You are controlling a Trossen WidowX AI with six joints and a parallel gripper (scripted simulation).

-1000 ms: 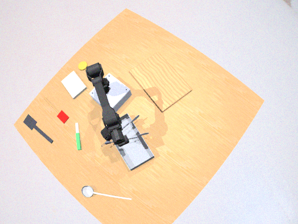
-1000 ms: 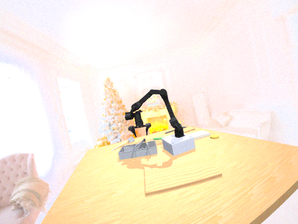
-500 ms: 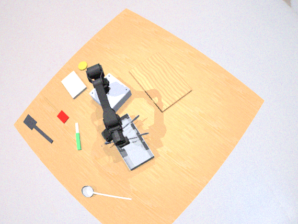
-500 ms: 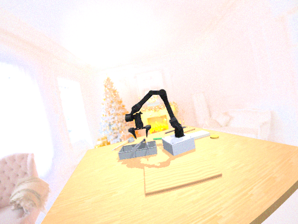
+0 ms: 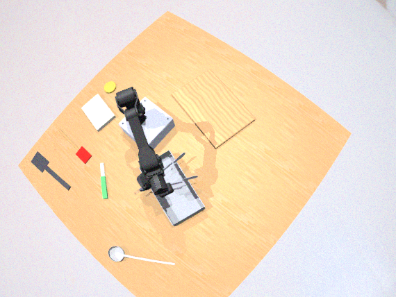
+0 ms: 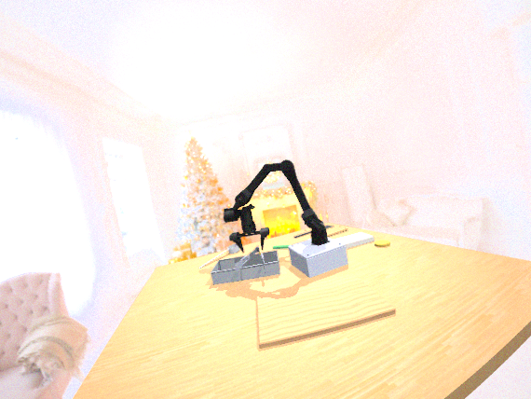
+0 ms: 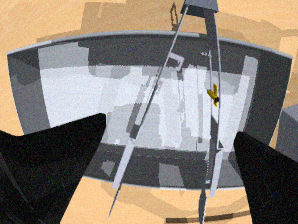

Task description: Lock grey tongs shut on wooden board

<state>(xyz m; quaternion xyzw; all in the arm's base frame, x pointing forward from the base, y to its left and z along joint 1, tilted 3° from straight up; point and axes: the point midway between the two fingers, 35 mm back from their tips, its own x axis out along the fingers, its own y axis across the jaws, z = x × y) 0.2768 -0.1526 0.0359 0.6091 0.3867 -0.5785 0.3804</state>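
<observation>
Now: the yellow slider 30 mm behind my gripper tip, 20 mm below it and 10 mm to the right of it. From my gripper tip the other things lie so: wooden board 440 mm to the left, 80 mm below, 70 mm behind; white block 530 mm behind, 80 mm below, 60 mm to the left; roasting tin 60 mm below, 40 mm ahead.
</observation>
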